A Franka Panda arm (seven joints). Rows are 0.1 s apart.
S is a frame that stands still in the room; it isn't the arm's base.
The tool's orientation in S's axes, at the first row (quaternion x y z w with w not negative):
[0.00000, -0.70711, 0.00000, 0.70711]
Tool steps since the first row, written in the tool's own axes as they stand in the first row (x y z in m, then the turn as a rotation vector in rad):
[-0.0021, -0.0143, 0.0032, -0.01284, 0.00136, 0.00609]
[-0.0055, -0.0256, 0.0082, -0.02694, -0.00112, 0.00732]
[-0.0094, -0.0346, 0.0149, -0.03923, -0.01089, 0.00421]
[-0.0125, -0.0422, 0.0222, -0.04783, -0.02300, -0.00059]
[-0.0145, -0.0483, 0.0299, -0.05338, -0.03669, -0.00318]
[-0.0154, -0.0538, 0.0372, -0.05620, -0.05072, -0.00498]
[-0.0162, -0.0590, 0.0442, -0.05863, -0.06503, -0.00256]
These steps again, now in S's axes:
[-0.0032, -0.0143, -0.0021, -0.00609, 0.00136, -0.01284]
[-0.0082, -0.0256, -0.0055, -0.00732, -0.00112, -0.02694]
[-0.0149, -0.0346, -0.0094, -0.00421, -0.01089, -0.03923]
[-0.0222, -0.0422, -0.0125, 0.00059, -0.02300, -0.04783]
[-0.0299, -0.0483, -0.0145, 0.00318, -0.03669, -0.05338]
[-0.0372, -0.0538, -0.0154, 0.00498, -0.05072, -0.05620]
[-0.0442, -0.0590, -0.0162, 0.00256, -0.06503, -0.05863]

